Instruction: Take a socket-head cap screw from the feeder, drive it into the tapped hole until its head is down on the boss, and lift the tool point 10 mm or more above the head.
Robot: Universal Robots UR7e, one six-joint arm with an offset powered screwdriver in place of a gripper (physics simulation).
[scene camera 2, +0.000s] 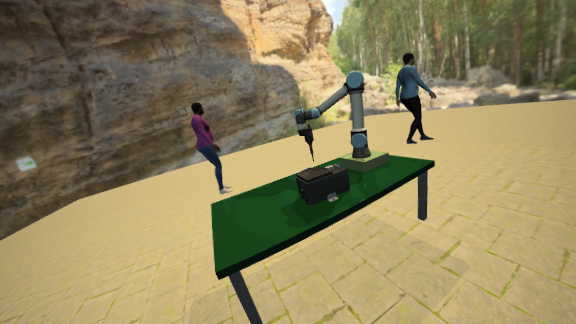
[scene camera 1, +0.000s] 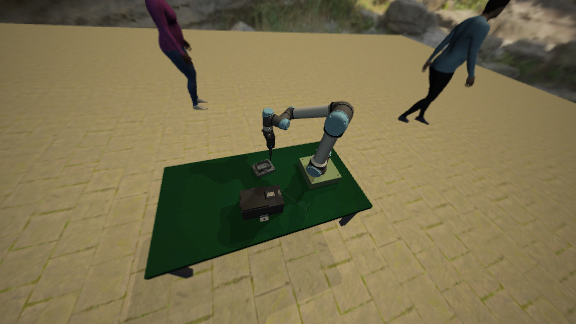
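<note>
The screwdriver (scene camera 1: pixel 271 158) (scene camera 2: pixel 313 160) points down from the arm's wrist, its thin bit nearly vertical. In scene camera 1 its tip shows at the back right edge of the grey housing (scene camera 1: pixel 257 172); the height of the gap between them cannot be told. The housing lies flat on the table, and its tapped hole and boss are too small to make out. The dark box-shaped screw feeder (scene camera 1: pixel 253 201) (scene camera 2: pixel 325 188) stands nearer the front; in scene camera 2 the tip shows above its back edge. Whether a screw is on the bit is too small to see.
The arm's square pale base (scene camera 1: pixel 327 178) (scene camera 2: pixel 372 161) stands on the green table (scene camera 1: pixel 187 220) (scene camera 2: pixel 250 230), right of the housing. A small light metal tab (scene camera 1: pixel 264 218) (scene camera 2: pixel 332 197) is at the feeder's front. Two people, in purple (scene camera 1: pixel 167 30) (scene camera 2: pixel 201 130) and blue (scene camera 1: pixel 460 45) (scene camera 2: pixel 409 82), are beyond the table.
</note>
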